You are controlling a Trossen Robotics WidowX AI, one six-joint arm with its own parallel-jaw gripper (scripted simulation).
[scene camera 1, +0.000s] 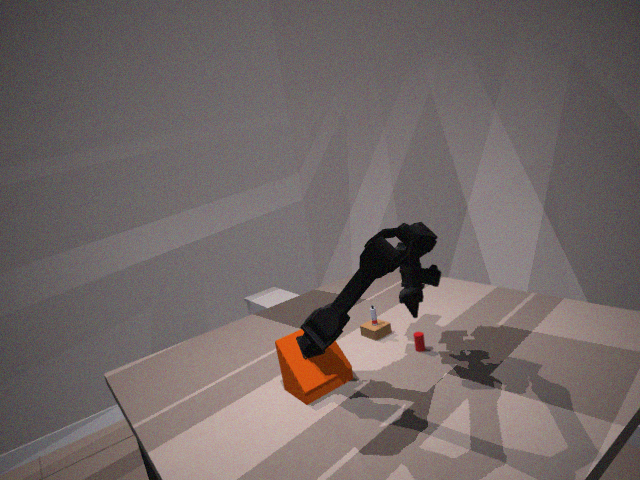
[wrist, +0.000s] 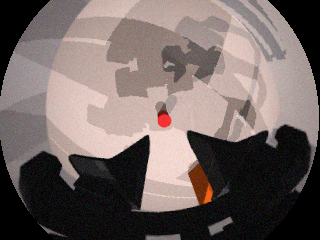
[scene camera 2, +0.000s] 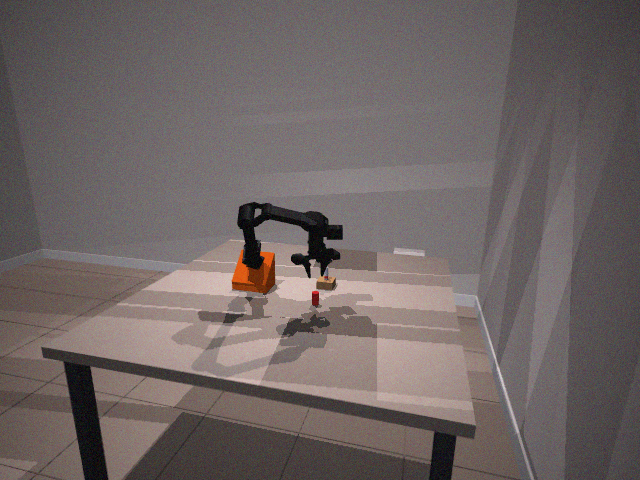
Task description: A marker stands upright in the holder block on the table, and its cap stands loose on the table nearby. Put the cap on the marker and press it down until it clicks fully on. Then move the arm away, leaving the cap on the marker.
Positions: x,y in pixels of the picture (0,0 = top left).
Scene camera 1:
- my gripper: 416,313
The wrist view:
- my gripper: 168,136
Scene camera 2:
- my gripper: 315,277
